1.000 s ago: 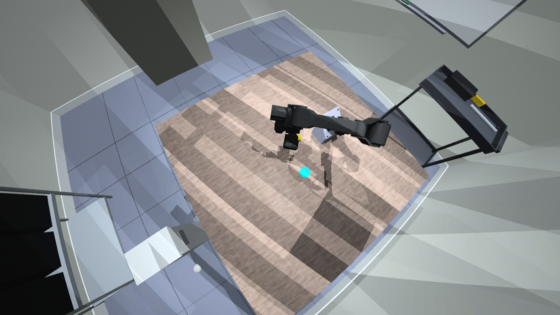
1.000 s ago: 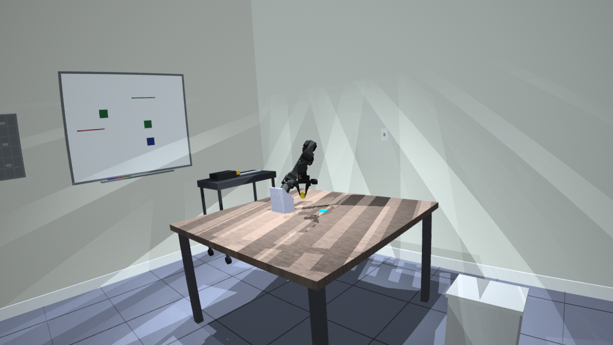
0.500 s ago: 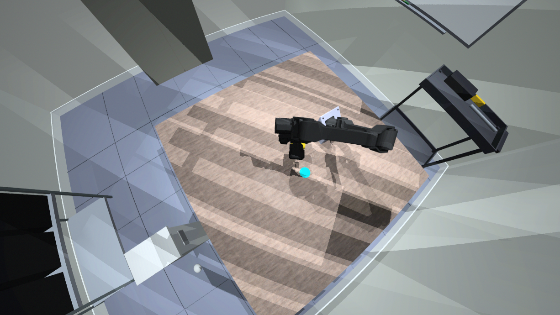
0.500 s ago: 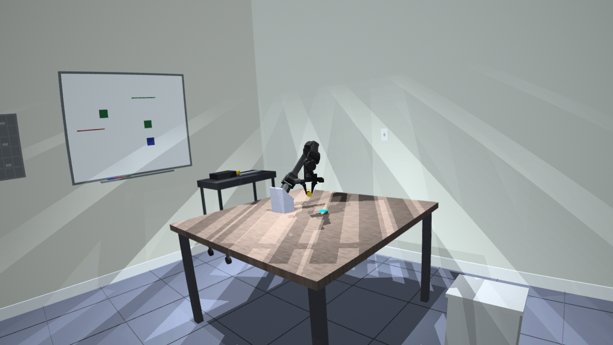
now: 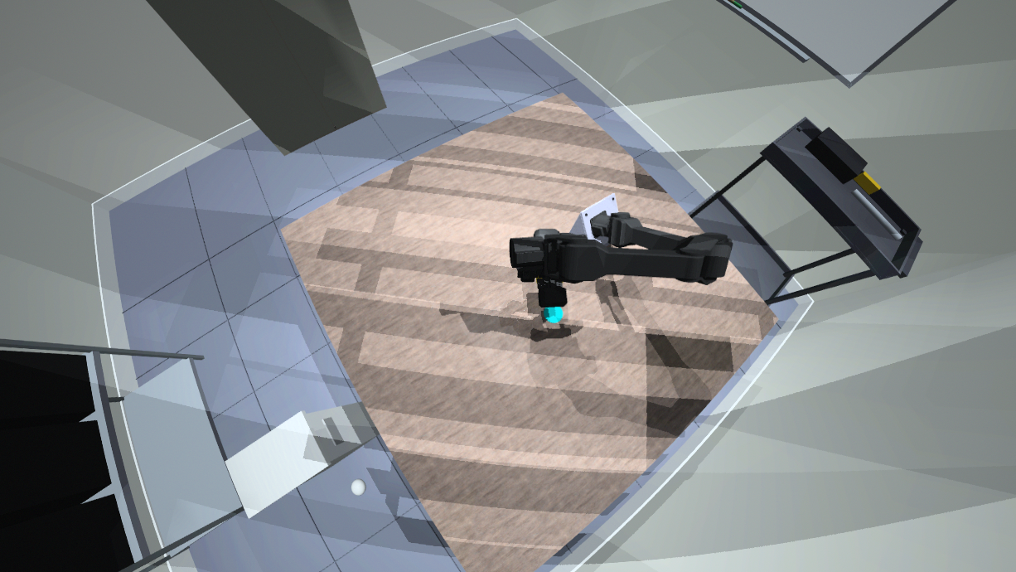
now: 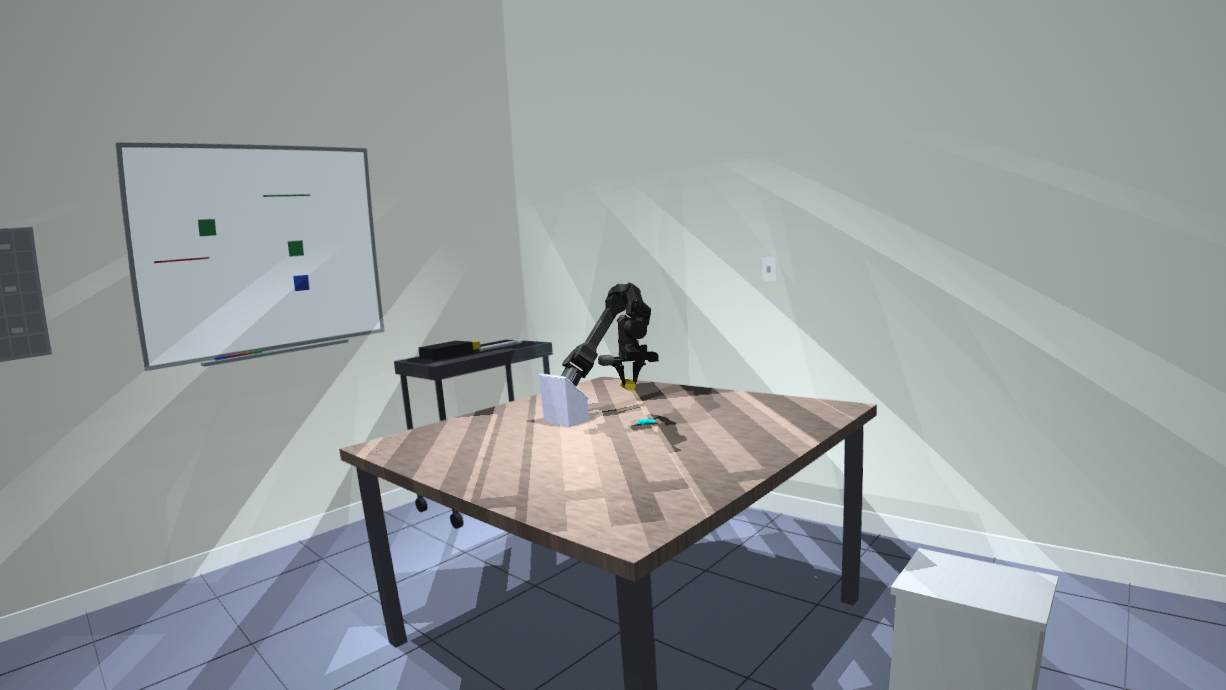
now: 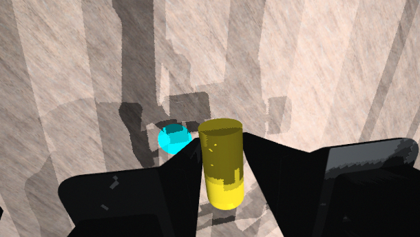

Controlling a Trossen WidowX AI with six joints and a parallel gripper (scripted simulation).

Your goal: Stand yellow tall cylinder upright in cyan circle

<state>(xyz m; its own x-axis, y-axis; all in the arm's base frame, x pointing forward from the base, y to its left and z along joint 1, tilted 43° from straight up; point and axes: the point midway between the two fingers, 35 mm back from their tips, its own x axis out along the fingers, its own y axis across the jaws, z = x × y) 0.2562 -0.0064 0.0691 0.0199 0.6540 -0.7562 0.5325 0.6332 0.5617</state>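
The cyan circle is 10 mm behind my gripper tip, 90 mm to the left of it and 150 mm below it. From my gripper tip the other things lie so: yellow tall cylinder: 20 mm behind, 10 mm to the left.
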